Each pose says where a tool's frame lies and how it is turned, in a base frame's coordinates. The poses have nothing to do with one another.
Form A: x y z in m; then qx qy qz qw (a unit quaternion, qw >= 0).
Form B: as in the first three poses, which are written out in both.
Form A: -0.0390, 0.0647, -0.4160, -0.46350, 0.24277, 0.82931, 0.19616
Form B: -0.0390, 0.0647, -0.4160, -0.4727, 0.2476, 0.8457, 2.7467
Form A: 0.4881, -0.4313, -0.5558, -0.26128, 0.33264, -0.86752, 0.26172
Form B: 0.4881, -0.4313, -0.5558, -0.2707, 0.3447, -0.8988, 2.6120
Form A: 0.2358, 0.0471, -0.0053, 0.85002, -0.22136, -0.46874, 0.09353
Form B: 0.2358, 0.0471, -0.0053, 0.8538, -0.2223, -0.4708, 2.9543
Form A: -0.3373, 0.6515, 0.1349, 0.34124, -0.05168, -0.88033, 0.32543
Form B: -0.3373, 0.6515, 0.1349, 0.3609, -0.0547, -0.9310, 2.4787
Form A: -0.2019, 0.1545, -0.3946, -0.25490, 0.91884, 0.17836, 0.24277
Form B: -0.2019, 0.1545, -0.3946, -0.2628, 0.9472, 0.1839, 2.6511
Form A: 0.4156, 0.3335, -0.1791, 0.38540, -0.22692, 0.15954, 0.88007
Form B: 0.4156, 0.3335, -0.1791, 0.8116, -0.4779, 0.3360, 0.9896
